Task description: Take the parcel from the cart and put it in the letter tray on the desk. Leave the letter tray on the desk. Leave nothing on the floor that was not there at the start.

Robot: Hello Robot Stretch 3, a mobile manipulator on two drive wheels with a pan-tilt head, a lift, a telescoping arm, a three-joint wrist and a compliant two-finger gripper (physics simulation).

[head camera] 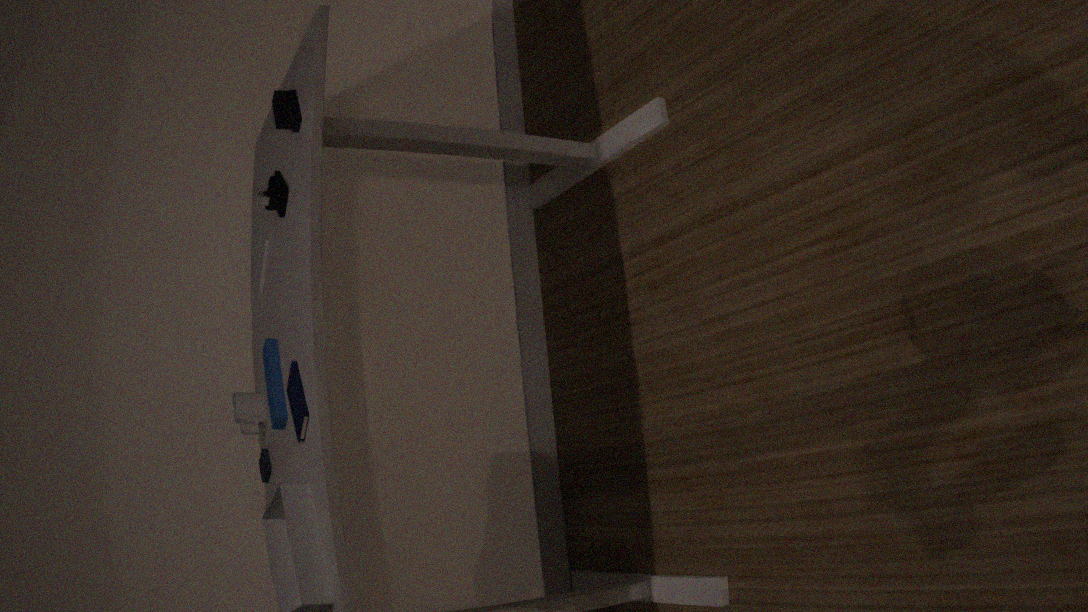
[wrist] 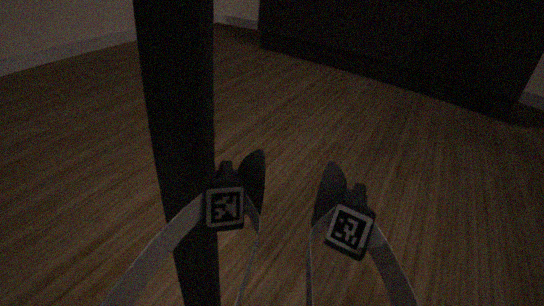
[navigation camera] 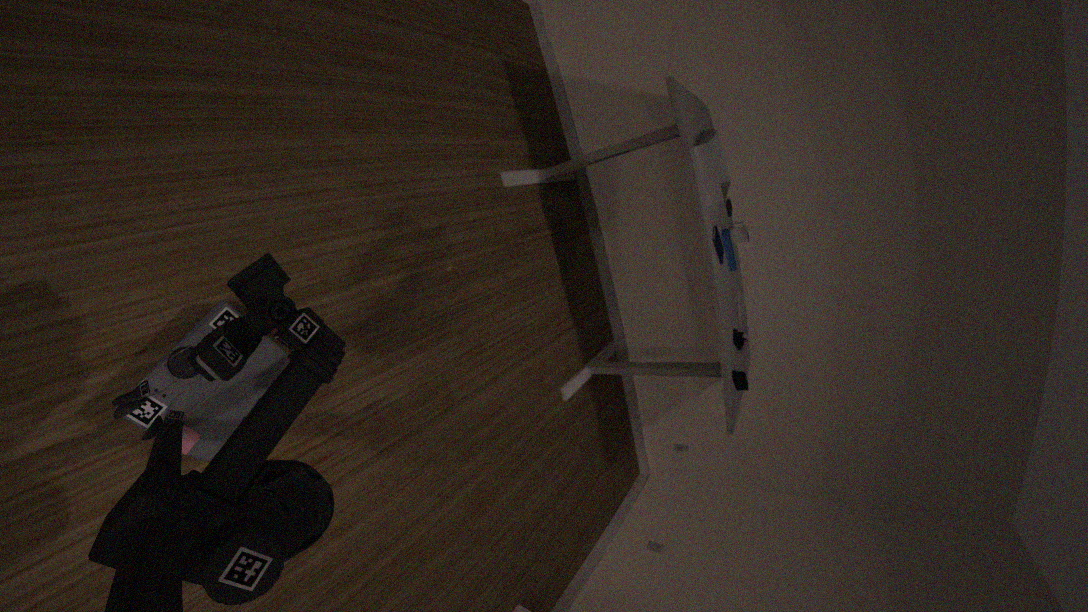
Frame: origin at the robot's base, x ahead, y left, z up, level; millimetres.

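Seen in the pictures: gripper, fingertip midpoint: (wrist: 291,178) (navigation camera: 129,427); robot's base, link origin: (navigation camera: 187,360).
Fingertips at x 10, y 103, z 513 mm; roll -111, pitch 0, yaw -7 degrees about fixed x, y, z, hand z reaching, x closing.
Offsets run from my fingertips to a thing's top centre. Level surfaces: height alone.
My gripper (wrist: 291,178) is open in the wrist view, with bare wood floor between and beyond its fingers. In the navigation view it is folded in over the robot's pale base (navigation camera: 235,388). The pale desk @(dz +438 mm) (head camera: 291,296) (navigation camera: 731,296) stands along the wall, well away from the gripper. A pale, low-walled thing @(dx -687, dy -1678, dz +501 mm) (head camera: 313,540) at the desk's lower end in the head view looks like the letter tray; its inside is hard to make out. The parcel and the cart cannot be made out in these views.
On the desk are a black block @(dx -1491, dy -1116, dz +492 mm) (head camera: 286,110), a small black object @(dx -1419, dy -1305, dz +508 mm) (head camera: 276,194), a blue box @(dx -1072, dy -1565, dz +468 mm) (head camera: 274,384), a dark blue book @(dx -918, dy -1414, dz +450 mm) (head camera: 297,401) and a dark object (head camera: 264,465). A dark cabinet (wrist: 390,50) and a dark upright post (wrist: 177,100) show in the wrist view.
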